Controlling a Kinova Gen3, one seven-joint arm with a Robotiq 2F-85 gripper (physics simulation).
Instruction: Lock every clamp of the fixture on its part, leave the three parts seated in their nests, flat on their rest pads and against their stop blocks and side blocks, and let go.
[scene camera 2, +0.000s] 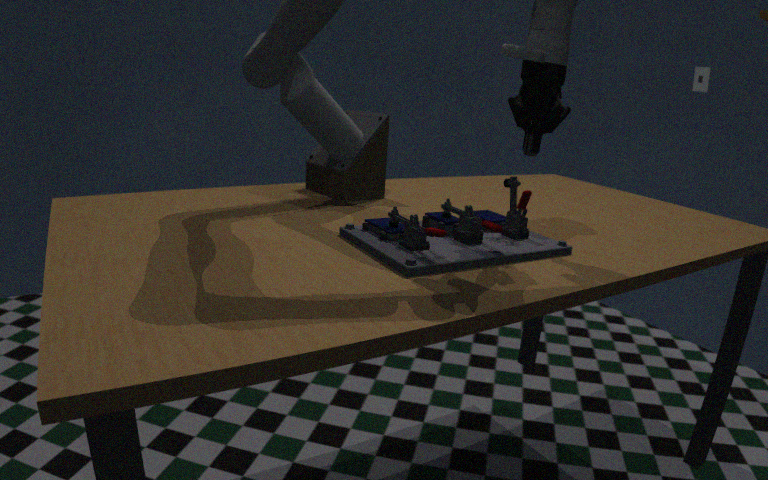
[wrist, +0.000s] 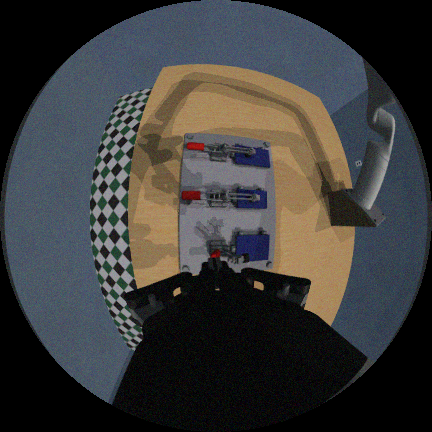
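Seen in the pictures: gripper, fingertip midpoint: (scene camera 2: 529, 155) (wrist: 213, 264); arm's base, origin of the base link: (scene camera 2: 347, 145) (wrist: 360, 200).
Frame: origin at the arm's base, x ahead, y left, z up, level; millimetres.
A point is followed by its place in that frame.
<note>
The fixture plate (scene camera 2: 373, 244) {y -226, x 395, z -108 mm} (wrist: 200, 172) {y -134, x 485, z -108 mm} lies on the table with three blue parts. The left clamp (scene camera 2: 413, 236) {y -187, x 445, z -87 mm} (wrist: 218, 151) {y -171, x 438, z -74 mm} and middle clamp (scene camera 2: 467, 229) {y -78, x 462, z -85 mm} (wrist: 216, 197) {y -62, x 463, z -64 mm} have arms lowered over the left part (scene camera 2: 380, 224) {y -174, x 347, z -92 mm} (wrist: 263, 161) {y -142, x 329, z -92 mm} and middle part (scene camera 2: 434, 216) {y -70, x 374, z -83 mm} (wrist: 263, 204) {y -36, x 360, z -82 mm}, their red handles lying low. The right clamp (scene camera 2: 514, 225) {y 31, x 480, z -85 mm} is open: its arm stands upright and its red handle (scene camera 2: 525, 200) {y 36, x 493, z -37 mm} (wrist: 215, 254) {y 33, x 489, z -21 mm} points up, beside the uncovered right part (scene camera 2: 490, 215) {y 57, x 401, z -87 mm} (wrist: 253, 246) {y 52, x 397, z -87 mm}. Exact seating is too small to tell. My gripper (scene camera 2: 530, 152) {y 26, x 498, z 45 mm} (wrist: 213, 264) {y 26, x 498, z 45 mm} is shut and empty, above the right clamp.
The robot base (scene camera 2: 362, 161) {y 3, x 58, z -31 mm} (wrist: 350, 209) {y 22, x 59, z -24 mm} stands on the wooden table (scene camera 2: 169, 350) {y -615, x 555, z -123 mm} (wrist: 310, 225) {y 50, x 177, z -123 mm}, at the back in the scene view. The upright clamp arm and handle rise above the lower clamps. Bolt heads stand at the plate's corners.
</note>
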